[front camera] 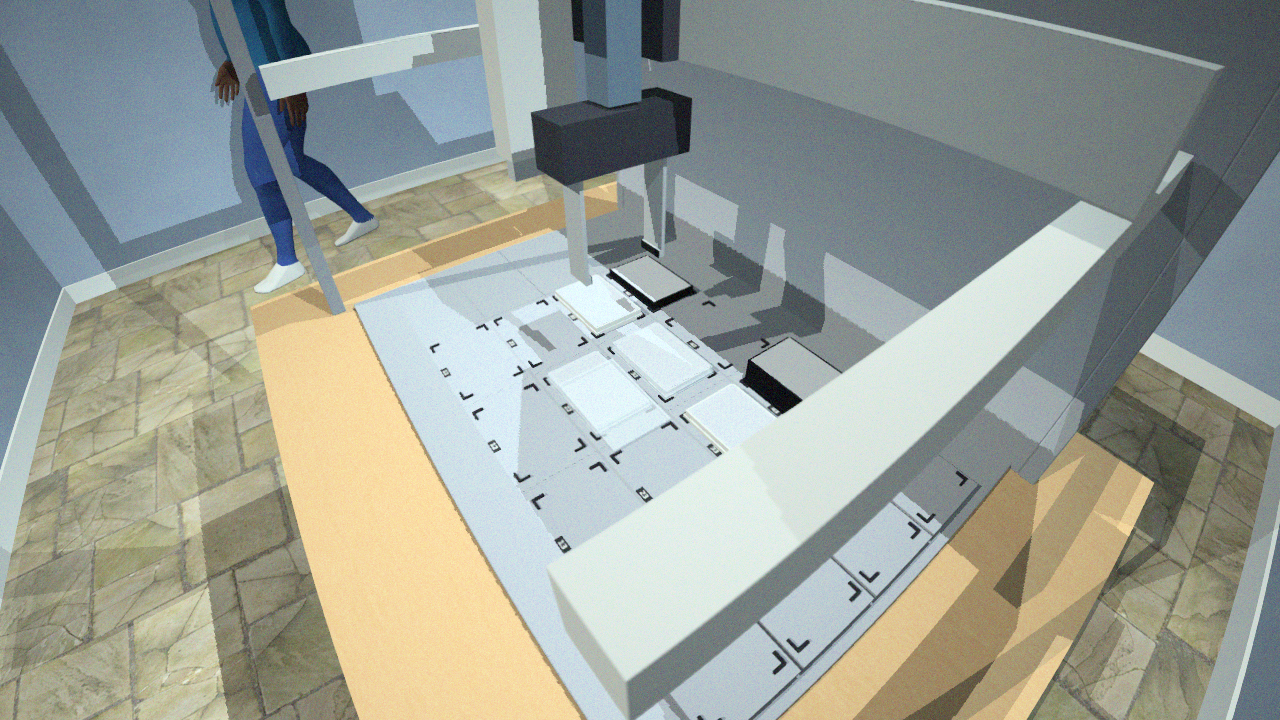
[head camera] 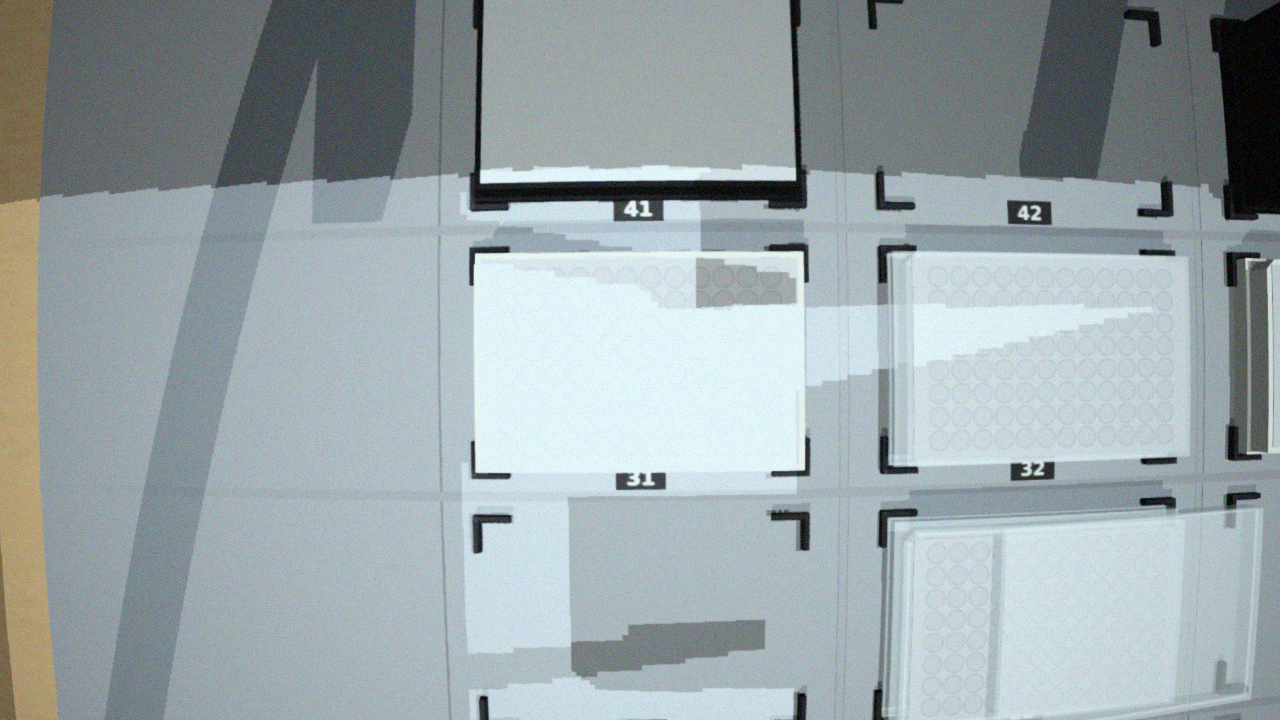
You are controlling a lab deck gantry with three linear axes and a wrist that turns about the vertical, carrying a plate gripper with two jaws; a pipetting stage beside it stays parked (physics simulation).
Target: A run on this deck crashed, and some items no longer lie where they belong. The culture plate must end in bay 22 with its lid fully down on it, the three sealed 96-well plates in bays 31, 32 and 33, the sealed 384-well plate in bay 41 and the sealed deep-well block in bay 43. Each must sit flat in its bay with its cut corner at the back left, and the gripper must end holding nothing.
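Places are measured from the robot's base along level axes (x up, y right, z ahead), in millimetres.
Pixels of known places: gripper, fingertip midpoint: (front camera: 618, 264); robot's base at its link origin: (front camera: 432, 348).
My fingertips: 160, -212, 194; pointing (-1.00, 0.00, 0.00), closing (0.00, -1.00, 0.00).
Ahead of a thing's pixels: the offset from my fingertips to its top centre, as dx, dy, dz. "pt": to the spot under its first point.
My gripper (front camera: 617, 265) hangs open over the far left of the deck, nothing between its jaws; the jaws do not show in the head view. A sealed 96-well plate @(-146, -45, -130) (front camera: 597, 306) (head camera: 637, 376) lies in bay 31. Another 96-well plate @(-146, -45, +34) (front camera: 664, 358) (head camera: 1047, 394) is in bay 32, and a third @(-146, -45, +198) (front camera: 729, 417) (head camera: 1260, 358) in bay 33, cut off in the head view. The culture plate @(-146, +62, +34) (head camera: 957, 617) is in bay 22; its clear lid @(-138, +62, +71) (front camera: 608, 394) (head camera: 1208, 591) is shifted right and slightly turned. The black 384-well plate @(-146, -152, -130) (front camera: 651, 279) (head camera: 637, 98) is in bay 41. Cut corners are unclear.
The black deep-well block @(-118, -152, +198) (front camera: 774, 380) (head camera: 1253, 125) stands tall in bay 43, partly hidden by the pale front beam (front camera: 805, 465) in the front view. Bay label 42 @(pt -160, -105, +34) (head camera: 1029, 213) shows between bays 41 and 43. A person (front camera: 277, 170) stands behind the left side.
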